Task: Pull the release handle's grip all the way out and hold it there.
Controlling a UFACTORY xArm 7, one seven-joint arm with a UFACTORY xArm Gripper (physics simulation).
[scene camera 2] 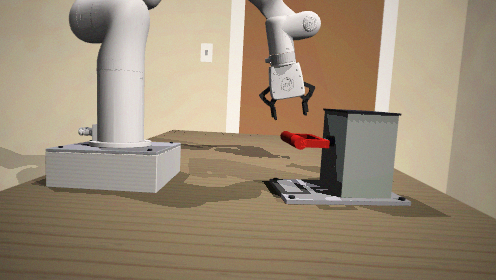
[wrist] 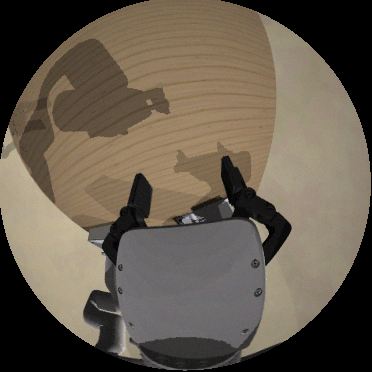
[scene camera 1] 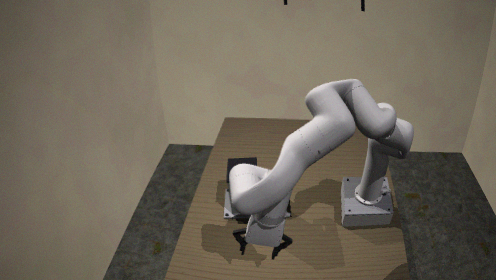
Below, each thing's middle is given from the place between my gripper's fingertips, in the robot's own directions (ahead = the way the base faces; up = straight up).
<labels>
Now: the metal base plate [scene camera 2: 293,191] 380 mm to the right of my hand, 130 mm below it and 40 mm ahead of it.
</labels>
